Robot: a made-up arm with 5 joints.
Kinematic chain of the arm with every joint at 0, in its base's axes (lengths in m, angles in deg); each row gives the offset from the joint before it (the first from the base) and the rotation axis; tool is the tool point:
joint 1: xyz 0 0 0.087 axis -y
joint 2: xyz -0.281 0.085 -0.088 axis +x
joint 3: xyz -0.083 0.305 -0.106 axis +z
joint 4: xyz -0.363 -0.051 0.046 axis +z
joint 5: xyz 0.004 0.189 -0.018 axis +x
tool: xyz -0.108 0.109 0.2
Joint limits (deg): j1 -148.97..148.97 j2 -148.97..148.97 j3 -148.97..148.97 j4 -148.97..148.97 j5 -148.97..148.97
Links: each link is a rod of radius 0.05 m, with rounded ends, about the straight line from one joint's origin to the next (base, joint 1, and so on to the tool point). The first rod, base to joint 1, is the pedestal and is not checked.
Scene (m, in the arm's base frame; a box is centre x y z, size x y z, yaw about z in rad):
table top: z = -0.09
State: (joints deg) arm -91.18 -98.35 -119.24 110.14 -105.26
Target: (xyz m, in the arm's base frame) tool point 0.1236 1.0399 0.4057
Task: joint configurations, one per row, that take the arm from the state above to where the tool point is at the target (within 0.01 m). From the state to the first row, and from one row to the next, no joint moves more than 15 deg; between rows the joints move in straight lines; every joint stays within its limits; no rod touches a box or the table.
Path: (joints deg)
1: -96.17 -84.22 -120.41 113.40 -106.92
2: -101.16 -70.09 -121.59 116.65 -108.58
3: -106.14 -55.96 -122.76 119.91 -110.25
4: -111.13 -41.83 -123.94 123.17 -111.91
5: -116.12 -27.71 -125.11 126.42 -113.57
6: -121.11 -13.58 -126.28 129.68 -115.23
7: -126.10 0.55 -127.46 132.94 -116.90
8: -131.08 14.68 -128.63 136.19 -118.56

